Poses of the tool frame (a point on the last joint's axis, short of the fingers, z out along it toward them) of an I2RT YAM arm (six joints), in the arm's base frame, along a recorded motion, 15 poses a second.
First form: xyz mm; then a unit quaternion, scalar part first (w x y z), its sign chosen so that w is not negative.
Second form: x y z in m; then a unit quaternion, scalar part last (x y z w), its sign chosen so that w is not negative. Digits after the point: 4 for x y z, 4 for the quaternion.
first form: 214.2, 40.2, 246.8, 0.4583, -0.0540, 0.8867, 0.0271
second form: 0.2142, 0.0402, 0.2468, -0.0540, 0.8867, 0.0271, 0.4583
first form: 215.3, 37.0, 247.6, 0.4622, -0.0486, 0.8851, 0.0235
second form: 0.2153, 0.0370, 0.2476, -0.0486, 0.8851, 0.0235, 0.4622
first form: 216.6, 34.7, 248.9, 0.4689, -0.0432, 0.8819, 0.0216
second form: 0.2166, 0.0347, 0.2489, -0.0432, 0.8819, 0.0216, 0.4689
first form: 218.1, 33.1, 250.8, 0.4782, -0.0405, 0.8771, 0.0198
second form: 0.2181, 0.0331, 0.2508, -0.0405, 0.8771, 0.0198, 0.4782
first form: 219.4, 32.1, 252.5, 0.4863, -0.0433, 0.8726, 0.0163
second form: 0.2194, 0.0321, 0.2525, -0.0433, 0.8726, 0.0163, 0.4863
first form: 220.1, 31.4, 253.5, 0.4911, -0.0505, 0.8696, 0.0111
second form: 0.2201, 0.0314, 0.2535, -0.0505, 0.8696, 0.0111, 0.4911
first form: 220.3, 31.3, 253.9, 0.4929, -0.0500, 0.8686, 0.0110
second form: 0.2203, 0.0313, 0.2539, -0.0500, 0.8686, 0.0110, 0.4929
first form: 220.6, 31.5, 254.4, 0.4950, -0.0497, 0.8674, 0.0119
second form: 0.2206, 0.0315, 0.2544, -0.0497, 0.8674, 0.0119, 0.4950
